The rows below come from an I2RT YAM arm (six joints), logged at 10 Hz.
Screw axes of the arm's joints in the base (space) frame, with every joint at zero. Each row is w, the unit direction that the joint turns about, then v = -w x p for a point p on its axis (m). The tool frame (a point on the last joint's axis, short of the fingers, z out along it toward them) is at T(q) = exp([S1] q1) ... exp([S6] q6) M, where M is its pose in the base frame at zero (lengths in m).
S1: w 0 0 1 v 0.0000 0.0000 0.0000
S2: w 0 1 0 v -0.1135 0.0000 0.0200
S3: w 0 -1 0 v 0.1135 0.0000 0.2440
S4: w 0 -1 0 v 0.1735 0.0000 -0.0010
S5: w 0 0 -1 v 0.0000 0.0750 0.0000
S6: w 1 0 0 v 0.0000 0.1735 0.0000
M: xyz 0.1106 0.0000 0.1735 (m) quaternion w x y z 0.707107 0 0.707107 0
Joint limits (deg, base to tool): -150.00..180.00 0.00..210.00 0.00..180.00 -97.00..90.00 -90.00..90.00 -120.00..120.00
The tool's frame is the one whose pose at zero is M.
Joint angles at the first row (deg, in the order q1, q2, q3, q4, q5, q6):
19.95 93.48 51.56 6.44 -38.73 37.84
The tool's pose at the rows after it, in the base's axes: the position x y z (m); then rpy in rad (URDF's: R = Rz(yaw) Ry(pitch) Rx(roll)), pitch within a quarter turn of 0, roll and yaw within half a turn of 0:
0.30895 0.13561 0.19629 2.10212 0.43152 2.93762
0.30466 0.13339 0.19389 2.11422 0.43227 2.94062
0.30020 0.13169 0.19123 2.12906 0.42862 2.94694
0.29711 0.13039 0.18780 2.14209 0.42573 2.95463
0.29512 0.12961 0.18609 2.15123 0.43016 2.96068
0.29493 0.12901 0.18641 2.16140 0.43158 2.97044
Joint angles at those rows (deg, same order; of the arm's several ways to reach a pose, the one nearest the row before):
19.93 92.82 50.40 6.37 -38.54 37.50
19.85 92.08 49.26 6.15 -38.18 36.96
19.87 91.40 48.22 5.58 -37.84 36.40
19.85 91.14 47.39 5.30 -37.65 35.79
19.86 90.90 46.85 5.19 -37.40 35.17
19.77 90.82 47.10 4.17 -37.40 34.36

